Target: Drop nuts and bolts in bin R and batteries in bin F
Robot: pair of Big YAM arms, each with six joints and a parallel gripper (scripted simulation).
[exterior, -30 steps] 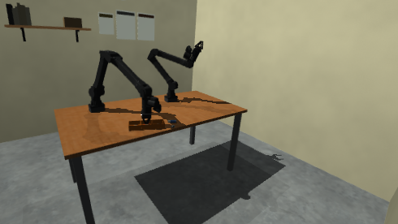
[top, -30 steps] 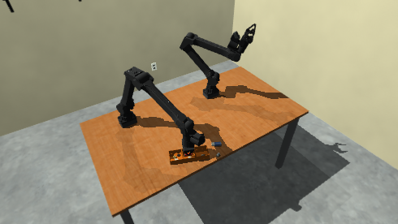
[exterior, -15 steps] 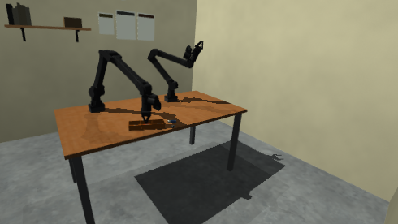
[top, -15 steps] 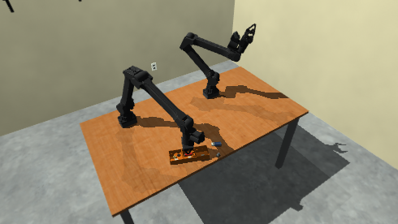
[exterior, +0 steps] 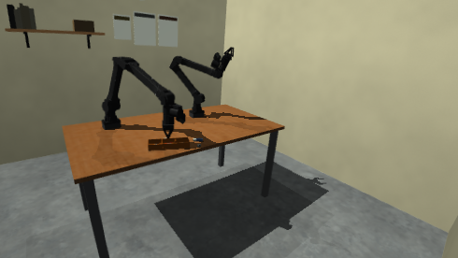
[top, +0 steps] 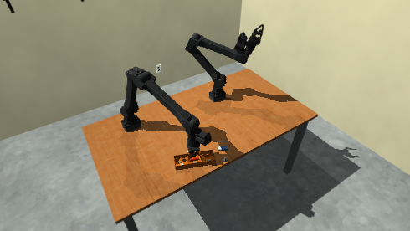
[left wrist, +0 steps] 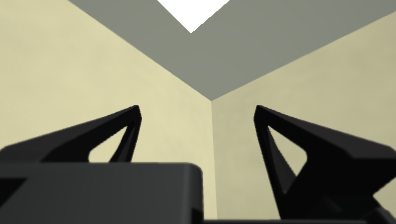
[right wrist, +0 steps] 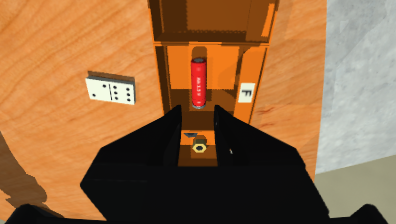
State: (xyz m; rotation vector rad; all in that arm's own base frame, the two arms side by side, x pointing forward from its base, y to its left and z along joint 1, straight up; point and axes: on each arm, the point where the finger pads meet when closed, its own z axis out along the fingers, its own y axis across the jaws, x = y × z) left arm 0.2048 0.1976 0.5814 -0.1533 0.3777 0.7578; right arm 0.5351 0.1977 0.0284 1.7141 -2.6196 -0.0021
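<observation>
Now: the orange bin unit 50 mm below my right hand and 10 mm ahead of it. The rest, counted from my right hand: brass nut (90 mm to the right, 60 mm below, 20 mm behind); then dark nut (60 mm to the right, 60 mm below, 30 mm behind); then red battery (50 mm below).
</observation>
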